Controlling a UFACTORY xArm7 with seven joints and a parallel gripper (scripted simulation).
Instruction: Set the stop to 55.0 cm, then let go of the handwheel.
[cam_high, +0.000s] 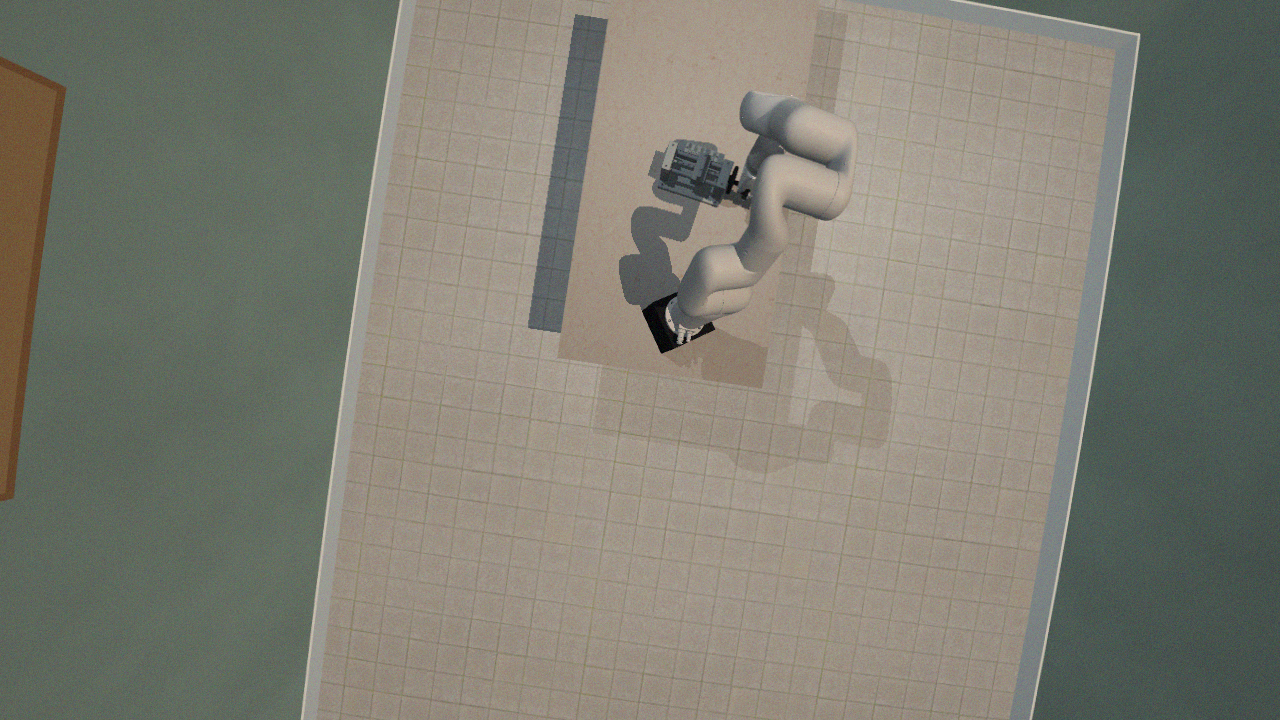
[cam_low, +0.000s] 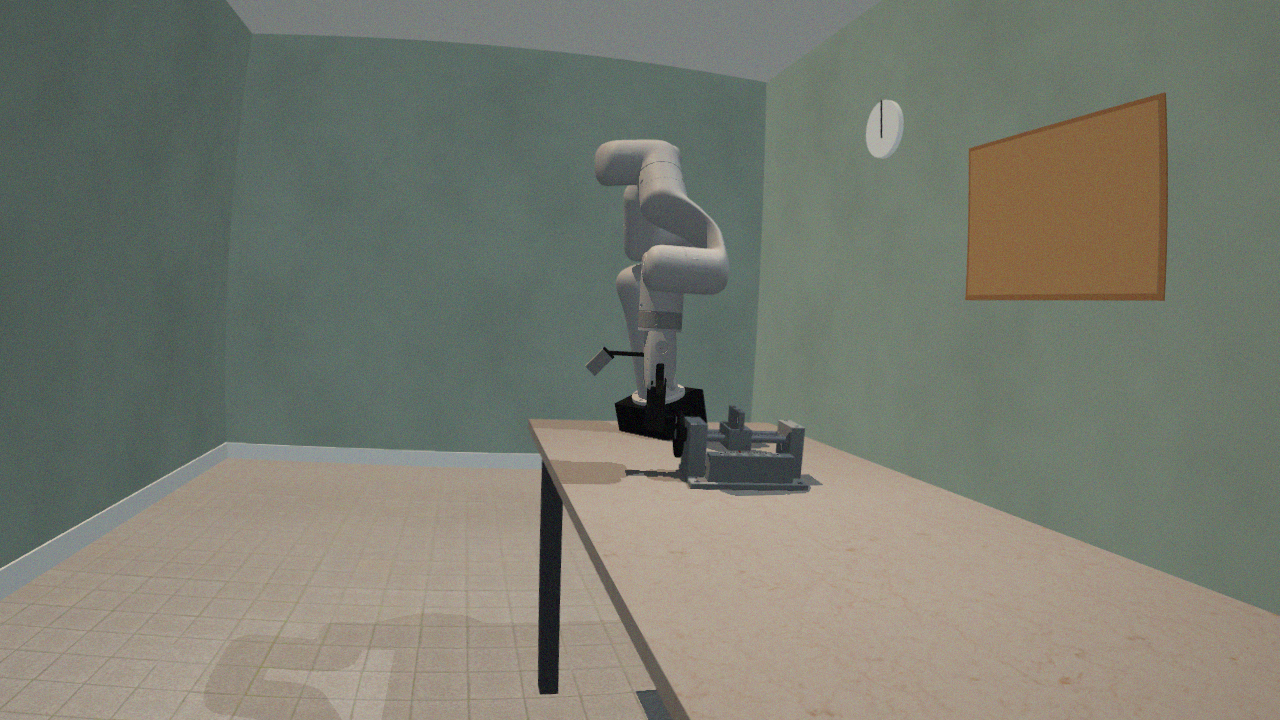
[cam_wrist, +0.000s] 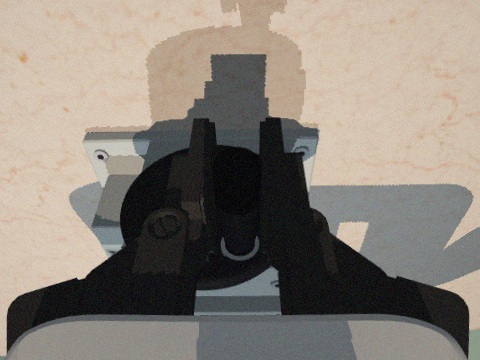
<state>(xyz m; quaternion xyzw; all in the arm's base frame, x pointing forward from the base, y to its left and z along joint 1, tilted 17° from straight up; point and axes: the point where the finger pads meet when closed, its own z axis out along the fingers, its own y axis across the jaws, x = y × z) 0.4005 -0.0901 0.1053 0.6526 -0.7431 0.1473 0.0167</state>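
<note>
Now: hand 10 mm short of the black handwheel, 20 mm to the right of it and 10 mm above it. The rest, counted from my hand: crank handle: 10 mm to the left; then stop block: 50 mm ahead, 130 mm to the left, 10 mm below.
</note>
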